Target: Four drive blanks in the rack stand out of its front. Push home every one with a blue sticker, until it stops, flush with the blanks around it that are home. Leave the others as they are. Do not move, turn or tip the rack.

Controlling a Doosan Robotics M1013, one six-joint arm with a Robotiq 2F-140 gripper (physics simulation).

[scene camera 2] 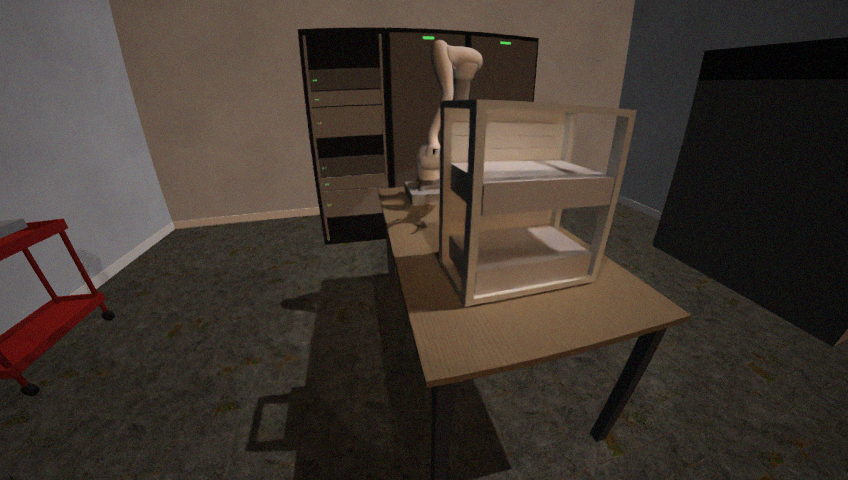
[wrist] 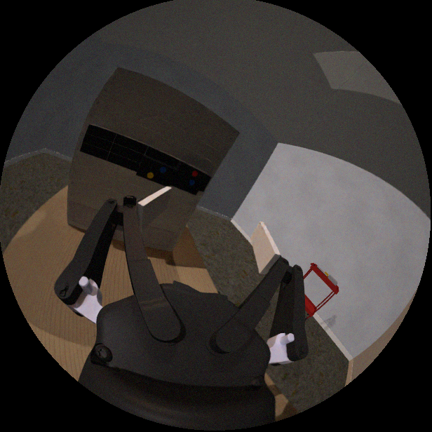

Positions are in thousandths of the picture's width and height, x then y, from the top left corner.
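Labels:
Rack in scene camera 2 (594,380), also in wrist view (267,362).

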